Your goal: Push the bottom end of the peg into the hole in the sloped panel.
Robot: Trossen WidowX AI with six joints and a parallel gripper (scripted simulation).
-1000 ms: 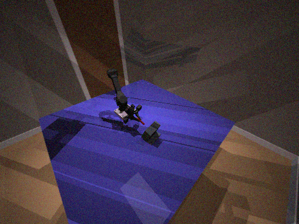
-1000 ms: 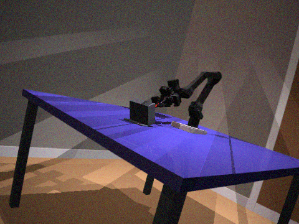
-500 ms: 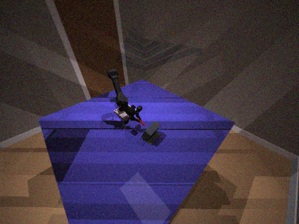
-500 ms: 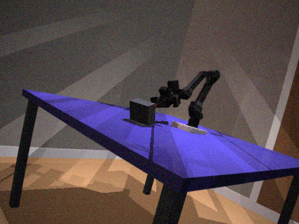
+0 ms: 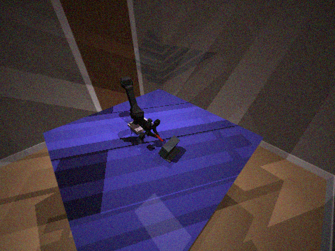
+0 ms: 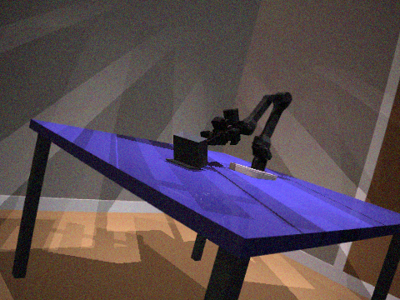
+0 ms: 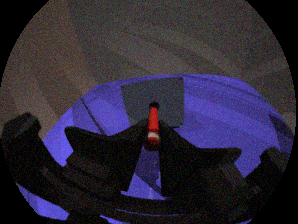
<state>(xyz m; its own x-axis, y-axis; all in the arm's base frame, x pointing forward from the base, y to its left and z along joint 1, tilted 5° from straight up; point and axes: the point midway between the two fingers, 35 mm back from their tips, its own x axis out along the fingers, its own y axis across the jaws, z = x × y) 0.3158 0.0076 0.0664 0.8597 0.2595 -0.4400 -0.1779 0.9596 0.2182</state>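
Right now my gripper tip is 9 cm short of the dark sloped panel, 3 cm to the right of it and 4 cm above it. From my gripper tip the other things lie so: red peg: 1 cm behind.
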